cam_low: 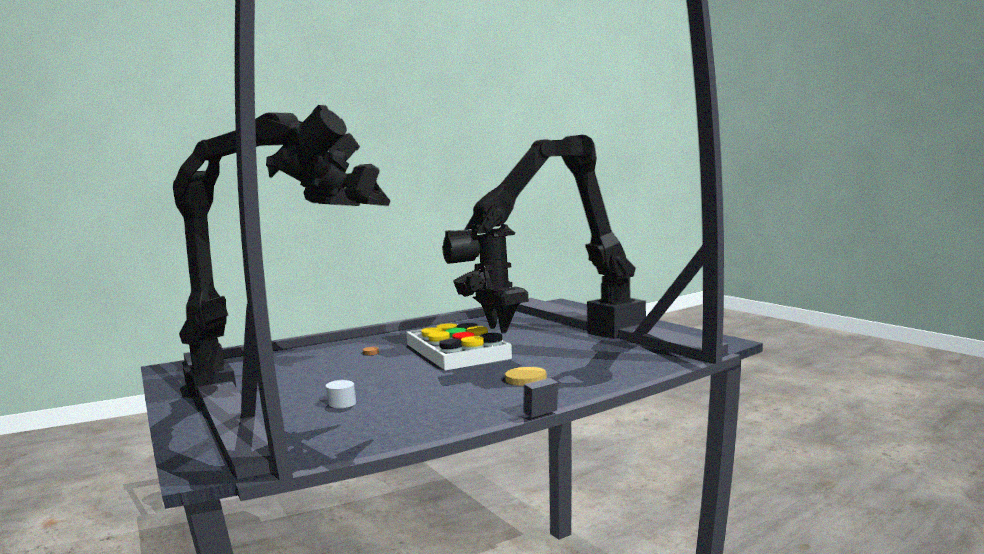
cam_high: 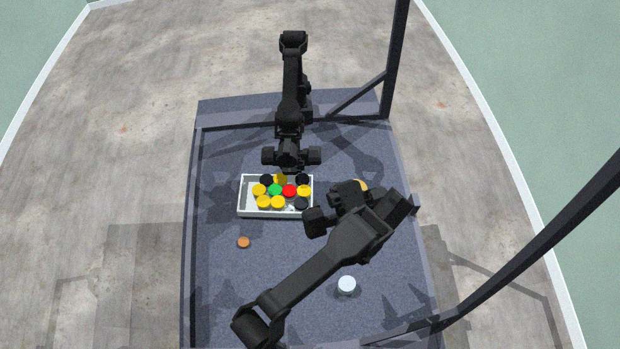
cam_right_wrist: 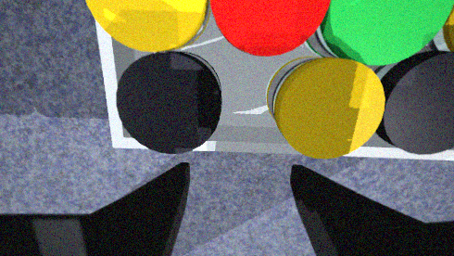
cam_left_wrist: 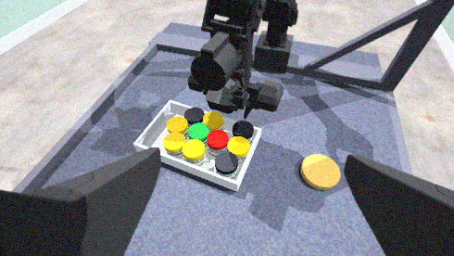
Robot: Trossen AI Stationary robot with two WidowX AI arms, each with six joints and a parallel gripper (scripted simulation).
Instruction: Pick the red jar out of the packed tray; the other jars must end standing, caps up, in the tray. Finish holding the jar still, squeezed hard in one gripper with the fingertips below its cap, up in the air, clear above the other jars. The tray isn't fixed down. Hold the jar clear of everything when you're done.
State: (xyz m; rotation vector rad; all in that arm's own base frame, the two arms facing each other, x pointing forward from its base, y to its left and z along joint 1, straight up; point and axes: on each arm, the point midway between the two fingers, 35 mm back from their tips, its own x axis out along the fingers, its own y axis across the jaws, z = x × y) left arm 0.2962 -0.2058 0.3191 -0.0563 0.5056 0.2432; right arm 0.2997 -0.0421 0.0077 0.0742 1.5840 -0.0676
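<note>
My right gripper is now 8 cm to the right of the red jar and 5 cm above it. The rest, counted from my right hand: green jar: 5 cm ahead, 8 cm to the left, 5 cm below; yellow jar: 4 cm ahead, 3 cm to the left, 5 cm below; black-capped jar: 4 cm behind, 3 cm to the left, 5 cm below.
</note>
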